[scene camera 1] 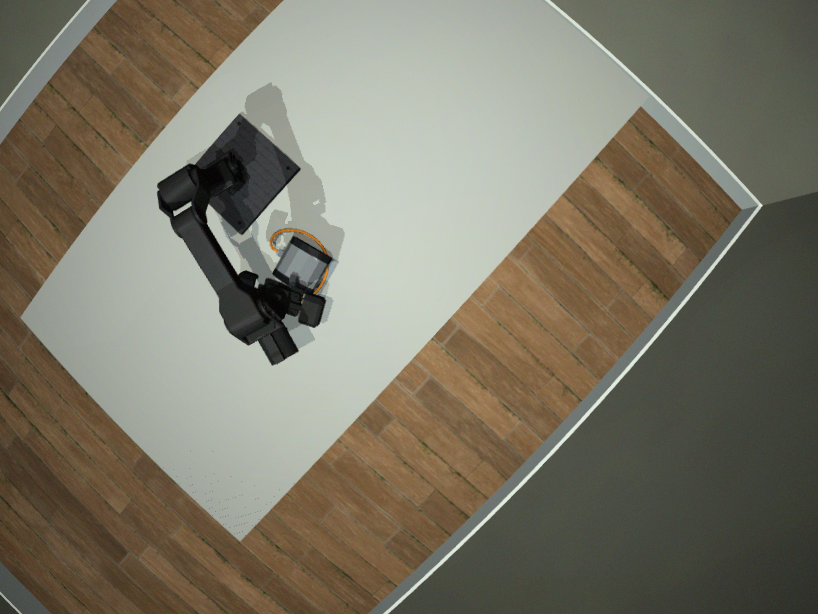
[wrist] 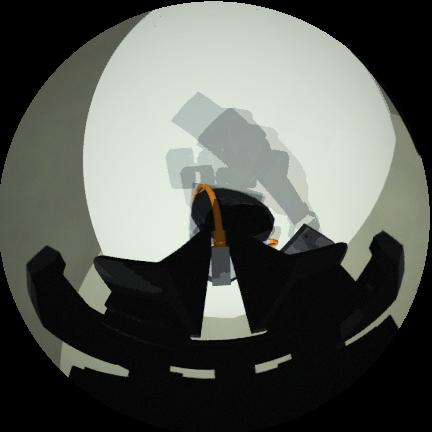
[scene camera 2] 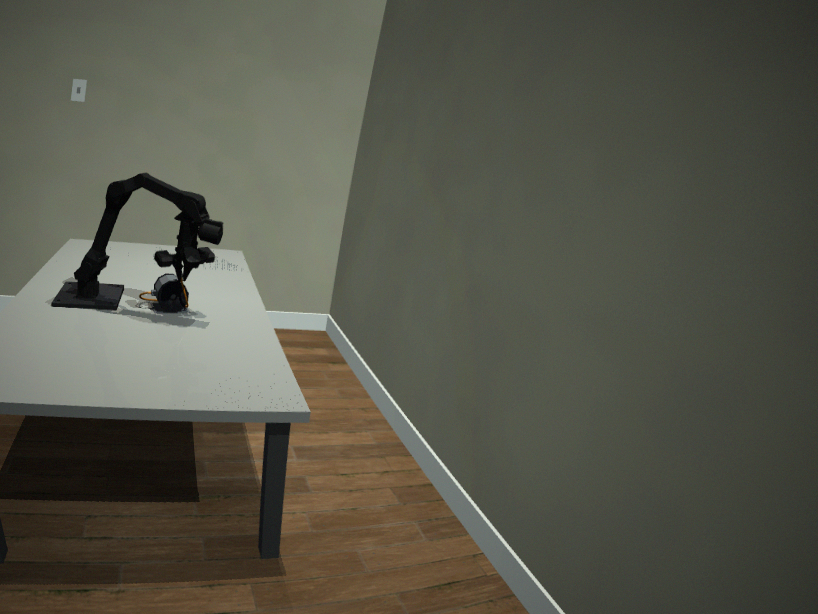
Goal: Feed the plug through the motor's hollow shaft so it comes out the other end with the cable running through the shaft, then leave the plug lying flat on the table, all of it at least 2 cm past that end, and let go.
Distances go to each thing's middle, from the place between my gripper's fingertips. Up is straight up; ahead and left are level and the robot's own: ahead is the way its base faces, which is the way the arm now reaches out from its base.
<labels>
My hand is 1 cm past the dark plug [wrist: 220,258], 2 cm to the right of it and 2 cm below it.
</labels>
